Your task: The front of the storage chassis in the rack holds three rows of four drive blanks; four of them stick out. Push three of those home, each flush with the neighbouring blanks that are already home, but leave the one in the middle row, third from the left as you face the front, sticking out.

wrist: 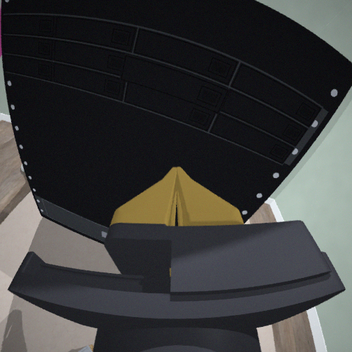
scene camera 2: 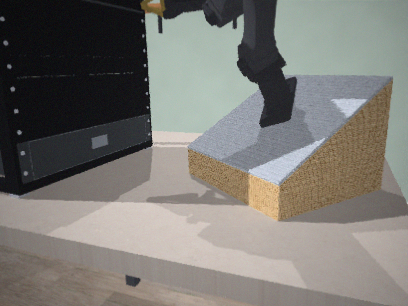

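Where they show: gripper, fingertip midpoint: (scene camera 2: 141, 5); arm's base at its link origin: (scene camera 2: 280, 102).
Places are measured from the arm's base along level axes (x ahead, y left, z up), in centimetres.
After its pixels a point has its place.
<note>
The black storage chassis front (wrist: 90, 130) fills much of the wrist view, with three rows of four dark drive blanks across its upper part. The middle-row third blank (wrist: 170, 80) looks raised: its left side covers the seam beside it. The top-row third blank (wrist: 180, 50) and bottom-row third blank (wrist: 165, 106) show thin grey seams at their sides. The dark picture does not show clearly whether other blanks stick out. My gripper (wrist: 176, 173) is shut and empty, its yellow tips below the bottom row in the wrist view; the gap to the front cannot be told.
The black rack (scene camera 2: 75, 95) @(x 45.7, y 19.9, z 2.5 cm) stands at the left in the scene view, with a grey lower panel (scene camera 2: 65, 152) @(x 45.6, y 25.0, z -10.8 cm) bearing a pale label. A wedge-shaped block (scene camera 2: 330, 170) @(x -14.0, y 16.6, z -10.8 cm) with a grey sloping top stands on the table (scene camera 2: 150, 225) @(x 12.8, y 37.3, z -17.9 cm) to its right. The dark arm hangs over the block.
</note>
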